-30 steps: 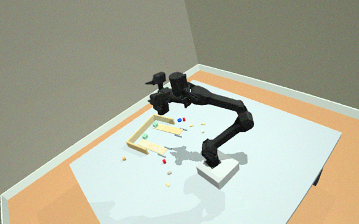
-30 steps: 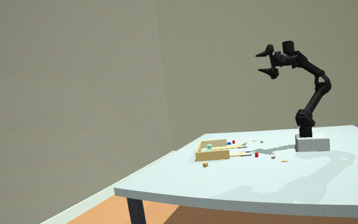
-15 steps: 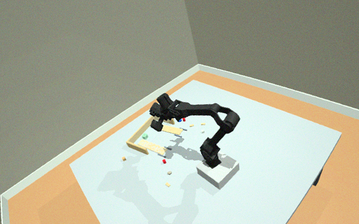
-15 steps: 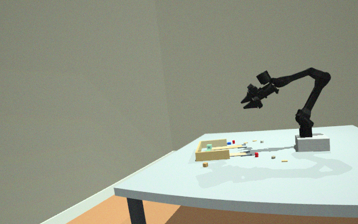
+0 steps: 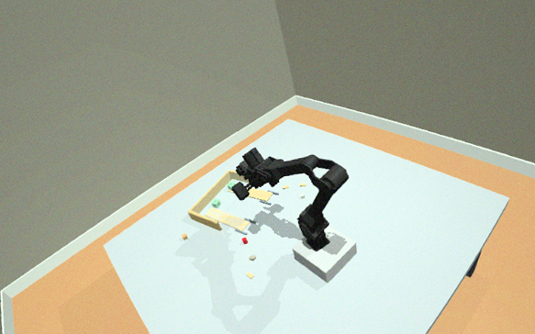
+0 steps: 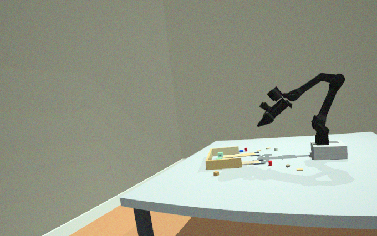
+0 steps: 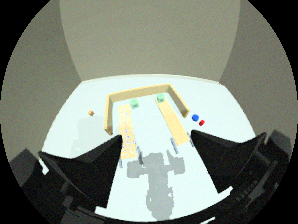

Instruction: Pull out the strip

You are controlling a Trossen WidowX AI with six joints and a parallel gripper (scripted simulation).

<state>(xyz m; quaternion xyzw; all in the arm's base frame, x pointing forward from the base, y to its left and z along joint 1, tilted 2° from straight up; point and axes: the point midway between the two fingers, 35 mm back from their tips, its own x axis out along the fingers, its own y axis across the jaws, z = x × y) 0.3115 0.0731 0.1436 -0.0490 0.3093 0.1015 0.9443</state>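
Right now the strip is 170 mm ahead of my gripper tip, 50 mm to the right of it and 200 mm below it. Also, from my gripper tip: blue piece: 190 mm ahead, 160 mm to the right, 190 mm below.
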